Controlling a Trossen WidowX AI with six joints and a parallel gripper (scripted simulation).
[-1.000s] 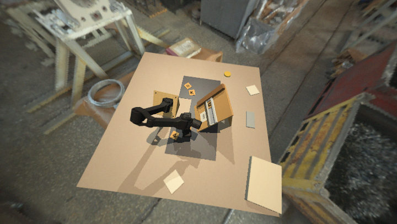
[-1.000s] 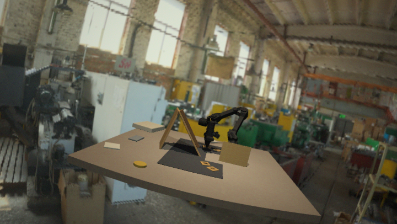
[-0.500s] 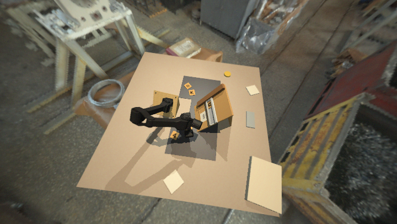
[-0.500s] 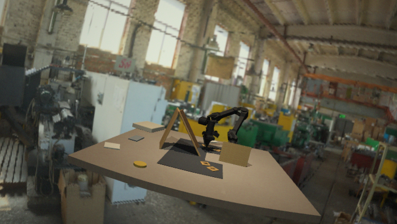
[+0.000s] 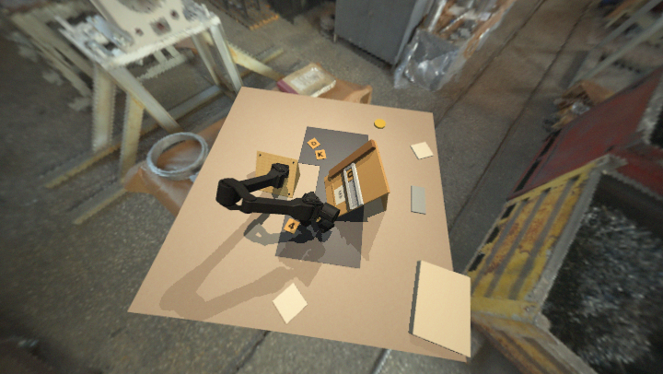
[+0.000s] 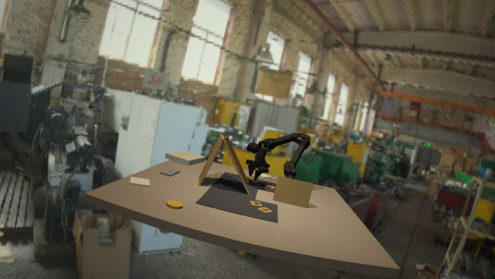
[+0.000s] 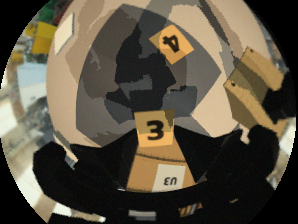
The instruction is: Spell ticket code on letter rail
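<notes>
The white ticket lies 70 mm ahead of my gripper tip, 110 mm to the left of it and 40 mm above it. Round my gripper tip: letter tile: right at my gripper tip; then tile marked 4: 130 mm behind, 60 mm to the right, 40 mm below; then dark mat: 30 mm behind, 180 mm to the left, 40 mm below.
</notes>
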